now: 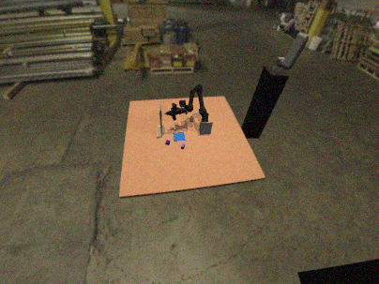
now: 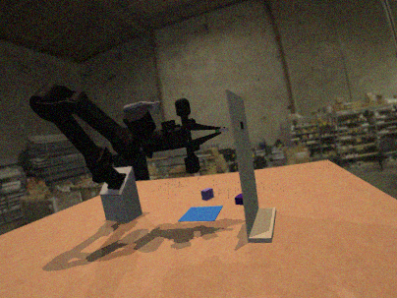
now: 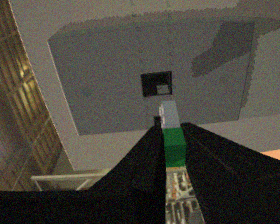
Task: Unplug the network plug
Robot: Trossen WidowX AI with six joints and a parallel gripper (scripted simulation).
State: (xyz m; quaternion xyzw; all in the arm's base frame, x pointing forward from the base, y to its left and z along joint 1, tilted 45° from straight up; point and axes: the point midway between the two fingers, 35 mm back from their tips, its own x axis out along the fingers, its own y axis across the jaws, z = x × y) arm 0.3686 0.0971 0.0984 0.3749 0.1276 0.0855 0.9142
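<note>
Right now my gripper tip is 260 mm above the blue marked square, 140 mm past it and 70 mm to the right of it. Round my gripper tip: green network plug (right at my gripper tip); then grey upright panel (100 mm below, 60 mm ahead).
</note>
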